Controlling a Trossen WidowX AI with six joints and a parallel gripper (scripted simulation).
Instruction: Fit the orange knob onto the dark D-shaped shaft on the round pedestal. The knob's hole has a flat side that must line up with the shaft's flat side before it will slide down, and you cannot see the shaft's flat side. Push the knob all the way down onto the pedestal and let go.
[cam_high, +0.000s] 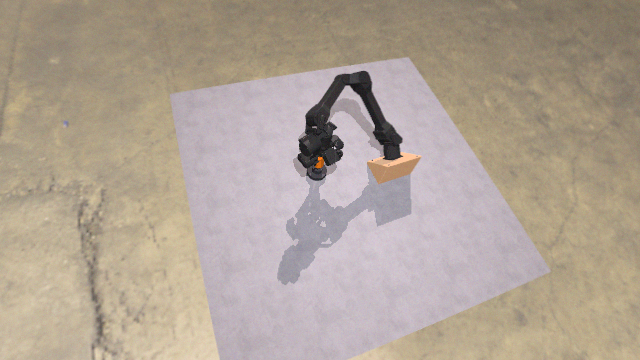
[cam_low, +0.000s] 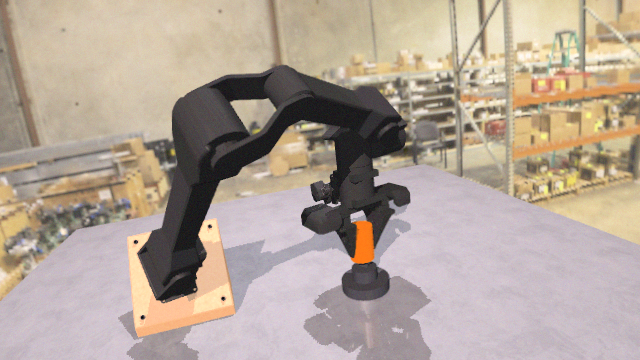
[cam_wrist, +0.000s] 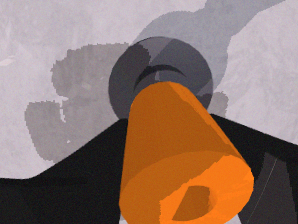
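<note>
My gripper tip is now 40 mm above the pedestal. From my gripper tip the other things lie so: orange knob (20 mm above).
</note>
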